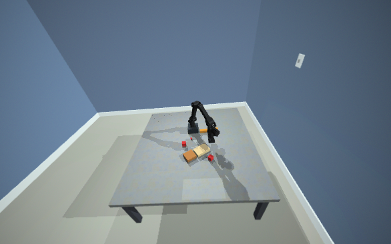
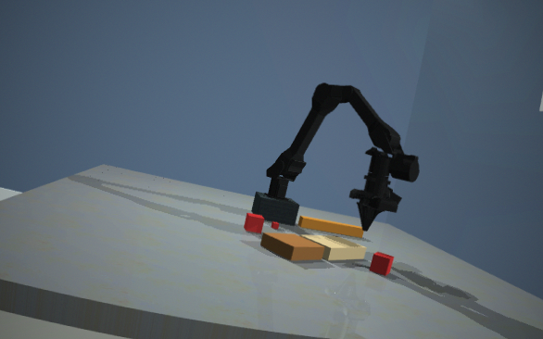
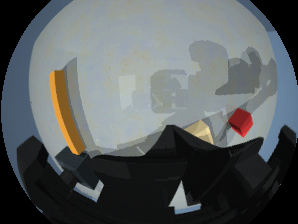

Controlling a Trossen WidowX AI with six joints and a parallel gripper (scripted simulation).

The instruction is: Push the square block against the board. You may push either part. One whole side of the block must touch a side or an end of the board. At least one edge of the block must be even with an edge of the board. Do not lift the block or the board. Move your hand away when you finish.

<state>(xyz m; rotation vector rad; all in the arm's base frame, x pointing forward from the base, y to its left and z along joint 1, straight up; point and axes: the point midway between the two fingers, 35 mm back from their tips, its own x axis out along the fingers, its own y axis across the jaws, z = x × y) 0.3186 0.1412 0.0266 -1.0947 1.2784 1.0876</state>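
Right now my gripper tip is 120 mm to the left of the cream flat block, 50 mm short of it and 50 mm above it. Also, from my gripper tip: tiny red piece 190 mm to the right, 160 mm behind, 50 mm below; then brown flat square block 250 mm to the right, 90 mm ahead, 50 mm below; then orange board 240 mm behind, 50 mm below, 40 mm to the left.
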